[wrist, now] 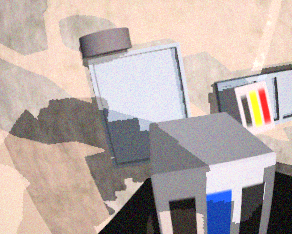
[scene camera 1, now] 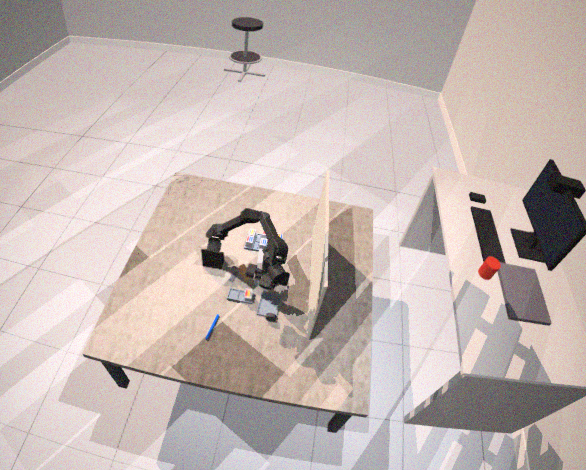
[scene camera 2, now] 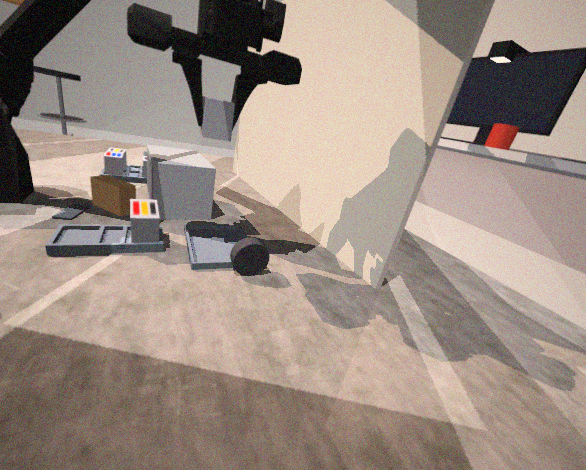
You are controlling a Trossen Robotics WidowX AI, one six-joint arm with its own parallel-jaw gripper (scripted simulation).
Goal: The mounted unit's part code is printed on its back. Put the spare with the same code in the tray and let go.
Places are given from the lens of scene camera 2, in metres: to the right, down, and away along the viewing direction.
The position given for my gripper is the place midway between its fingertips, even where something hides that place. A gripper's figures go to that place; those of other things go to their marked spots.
my gripper (scene camera 2: 215, 129): -0.10, -0.14, 0.35
brown box (scene camera 2: 109, 193): -0.31, -0.07, 0.45
slotted grey holder (scene camera 2: 68, 239): -0.29, 0.01, 0.35
grey mounted unit (scene camera 2: 182, 181): -0.19, -0.09, 0.47
tall beige panel (scene camera 2: 343, 154): 0.09, -0.14, 0.46
The marked spots on the slotted grey holder and the grey mounted unit are 0.18 m apart.
